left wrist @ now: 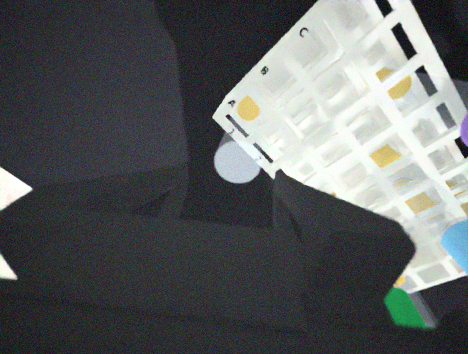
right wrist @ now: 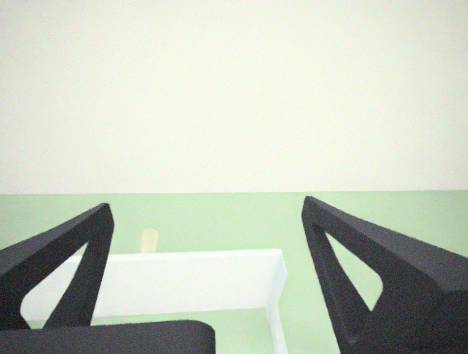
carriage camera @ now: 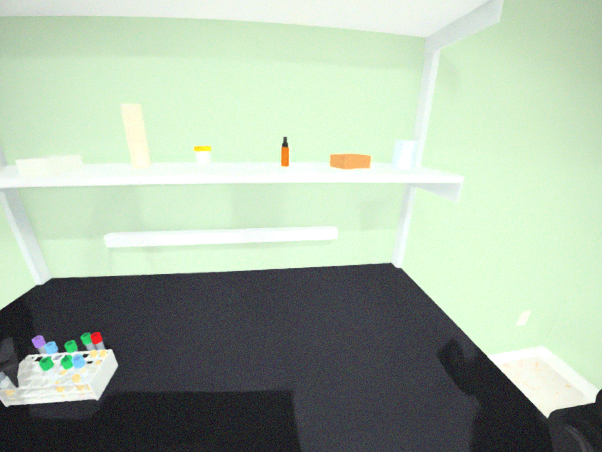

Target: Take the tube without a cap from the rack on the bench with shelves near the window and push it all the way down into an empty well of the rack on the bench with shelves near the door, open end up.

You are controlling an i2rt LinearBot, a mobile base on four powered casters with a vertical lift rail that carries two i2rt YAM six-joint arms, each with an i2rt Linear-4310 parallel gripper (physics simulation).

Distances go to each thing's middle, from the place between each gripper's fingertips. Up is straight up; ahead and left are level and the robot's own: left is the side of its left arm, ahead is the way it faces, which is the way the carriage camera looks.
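Uncapped tube (left wrist: 238, 158): 30 mm ahead of my left hand, 20 mm to the left of it. White tube rack (left wrist: 320, 122): 60 mm to the right of my left hand, 70 mm ahead of it, 30 mm below it. Going by their middles, of the things named here the uncapped tube is the nearest to my left hand.
Uncapped tube: 960 mm to the left of my right hand, 210 mm ahead of it, 520 mm below it. White tube rack: 880 mm to the left of my right hand, 250 mm ahead of it, 550 mm below it. By its middle, the white tube rack is nearer to my left hand than to my right hand.
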